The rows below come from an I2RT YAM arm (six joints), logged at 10 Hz.
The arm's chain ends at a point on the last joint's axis. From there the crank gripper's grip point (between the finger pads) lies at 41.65 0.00 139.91 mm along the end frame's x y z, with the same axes.
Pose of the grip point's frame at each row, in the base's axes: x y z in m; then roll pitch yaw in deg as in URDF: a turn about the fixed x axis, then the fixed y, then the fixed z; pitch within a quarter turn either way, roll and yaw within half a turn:
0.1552 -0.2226 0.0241 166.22 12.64 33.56
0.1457 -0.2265 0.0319 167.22 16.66 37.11
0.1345 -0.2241 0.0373 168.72 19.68 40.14
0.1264 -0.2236 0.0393 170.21 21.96 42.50
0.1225 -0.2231 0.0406 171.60 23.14 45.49
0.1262 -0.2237 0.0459 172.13 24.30 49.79
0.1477 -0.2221 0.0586 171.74 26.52 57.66
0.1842 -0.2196 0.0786 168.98 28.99 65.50
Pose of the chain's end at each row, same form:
0.1277 -0.2009 0.1658 166.22 12.64 33.56
0.1264 -0.2023 0.1746 167.22 16.66 37.11
0.1222 -0.1987 0.1805 168.72 19.68 40.14
0.1199 -0.1973 0.1827 170.21 21.96 42.50
0.1192 -0.1973 0.1842 171.60 23.14 45.49
0.1239 -0.1968 0.1894 172.13 24.30 49.79
0.1439 -0.1906 0.2011 171.74 26.52 57.66
0.1724 -0.1811 0.2189 168.98 28.99 65.50

